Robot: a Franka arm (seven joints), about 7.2 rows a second.
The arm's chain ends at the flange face. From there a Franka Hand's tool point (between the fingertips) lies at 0.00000 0.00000 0.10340 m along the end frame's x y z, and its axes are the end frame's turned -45 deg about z.
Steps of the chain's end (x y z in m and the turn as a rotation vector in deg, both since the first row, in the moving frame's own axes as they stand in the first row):
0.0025 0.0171 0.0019 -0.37 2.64 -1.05
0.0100 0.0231 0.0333 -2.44 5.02 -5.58
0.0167 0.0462 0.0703 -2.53 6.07 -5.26
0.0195 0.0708 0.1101 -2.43 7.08 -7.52
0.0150 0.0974 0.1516 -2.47 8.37 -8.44
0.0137 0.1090 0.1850 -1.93 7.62 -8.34
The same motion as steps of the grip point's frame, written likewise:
-0.0074 0.0177 0.0018 -2.13 1.61 -1.05
-0.0055 0.0327 0.0328 -5.28 1.82 -5.58
-0.0159 0.0552 0.0696 -6.08 2.50 -5.26
-0.0296 0.0755 0.1092 -6.72 3.29 -7.52
-0.0498 0.0927 0.1504 -7.67 4.17 -8.44
-0.0593 0.0983 0.1840 -6.75 4.02 -8.34

